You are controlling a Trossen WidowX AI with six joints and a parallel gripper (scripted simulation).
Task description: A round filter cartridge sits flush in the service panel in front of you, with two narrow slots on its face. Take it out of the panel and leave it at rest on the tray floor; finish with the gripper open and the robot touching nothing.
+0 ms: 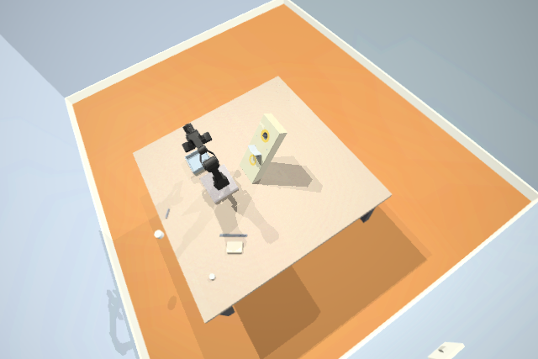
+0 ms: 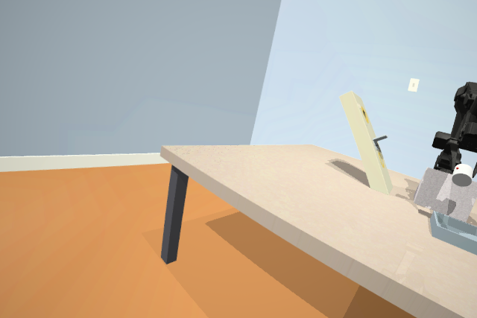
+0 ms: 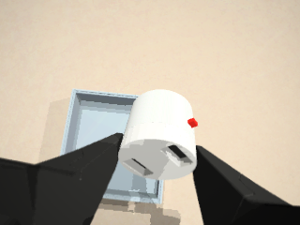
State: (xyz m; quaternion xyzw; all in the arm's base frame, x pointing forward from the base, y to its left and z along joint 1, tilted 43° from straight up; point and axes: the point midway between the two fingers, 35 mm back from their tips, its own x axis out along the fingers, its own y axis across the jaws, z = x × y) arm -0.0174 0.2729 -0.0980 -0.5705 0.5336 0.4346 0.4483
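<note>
Right now my gripper tip is 160 mm above the blue tray, 50 mm past it and 10 mm to the left of it. Round my gripper tip: white round filter cartridge: right at my gripper tip; then white block: 680 mm to the right, 160 mm below, 100 mm behind.
</note>
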